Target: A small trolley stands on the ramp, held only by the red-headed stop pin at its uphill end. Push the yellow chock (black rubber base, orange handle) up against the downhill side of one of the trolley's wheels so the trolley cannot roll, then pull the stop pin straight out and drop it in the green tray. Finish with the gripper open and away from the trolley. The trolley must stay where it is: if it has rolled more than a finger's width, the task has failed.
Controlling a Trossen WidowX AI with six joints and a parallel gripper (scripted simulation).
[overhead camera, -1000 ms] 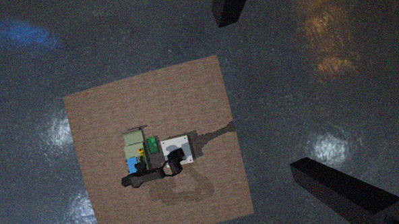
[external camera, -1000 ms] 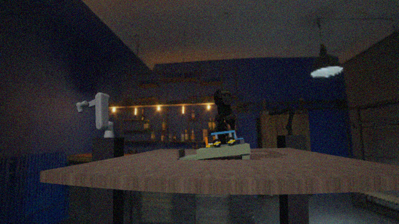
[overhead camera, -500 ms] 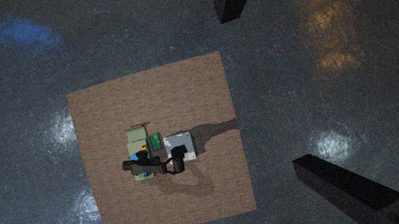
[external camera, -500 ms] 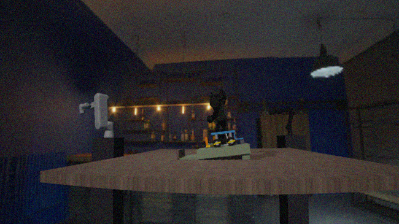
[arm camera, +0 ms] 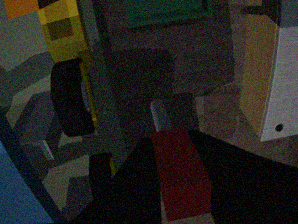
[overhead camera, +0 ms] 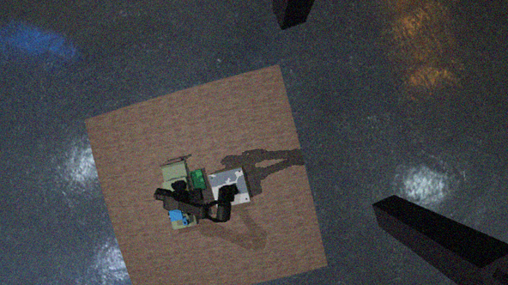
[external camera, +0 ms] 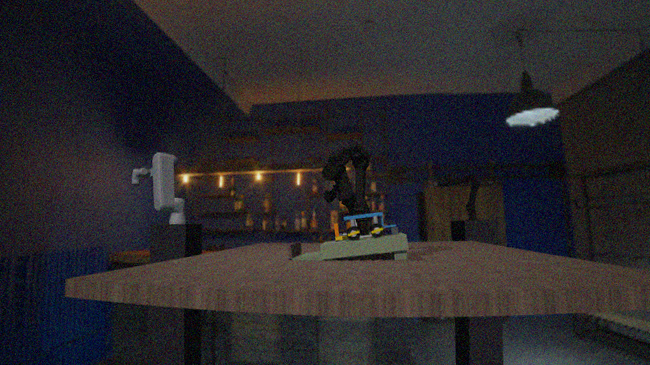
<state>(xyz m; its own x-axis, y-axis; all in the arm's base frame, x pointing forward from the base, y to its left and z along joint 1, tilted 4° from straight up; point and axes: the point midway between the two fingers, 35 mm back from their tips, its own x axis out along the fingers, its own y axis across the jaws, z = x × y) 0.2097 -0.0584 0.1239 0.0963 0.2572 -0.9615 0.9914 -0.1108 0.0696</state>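
The green tray lies 15 cm below my gripper tip, 7 cm to the right of it and 3 cm behind it. Also, from my gripper tip: yellow chock (6 cm below, 5 cm to the right, 4 cm ahead); blue trolley (11 cm ahead, 4 cm below, 3 cm to the left); stop pin (right at my gripper tip).
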